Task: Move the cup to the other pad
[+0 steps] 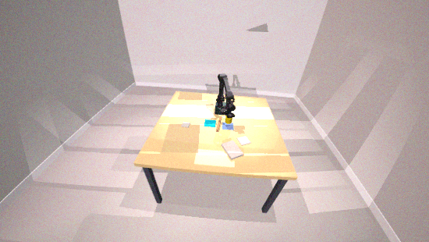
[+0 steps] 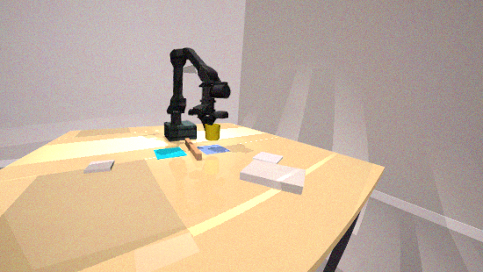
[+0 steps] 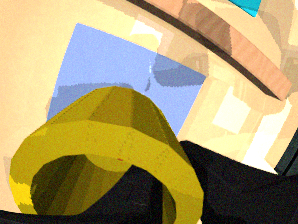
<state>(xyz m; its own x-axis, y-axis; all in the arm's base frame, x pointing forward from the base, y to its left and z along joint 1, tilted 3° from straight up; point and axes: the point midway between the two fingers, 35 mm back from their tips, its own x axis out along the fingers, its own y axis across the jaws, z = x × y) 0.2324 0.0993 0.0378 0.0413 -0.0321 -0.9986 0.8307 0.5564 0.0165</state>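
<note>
The blue marble is 20 mm ahead of my gripper tip, 10 mm to the left of it and 20 mm below it. The rest, counted from my gripper tip: blue pad (30 mm ahead, 20 mm to the left, 80 mm below); then red marble (20 mm ahead, 20 mm to the left, 20 mm below); then yellow cup (20 mm ahead, 20 mm to the left).
</note>
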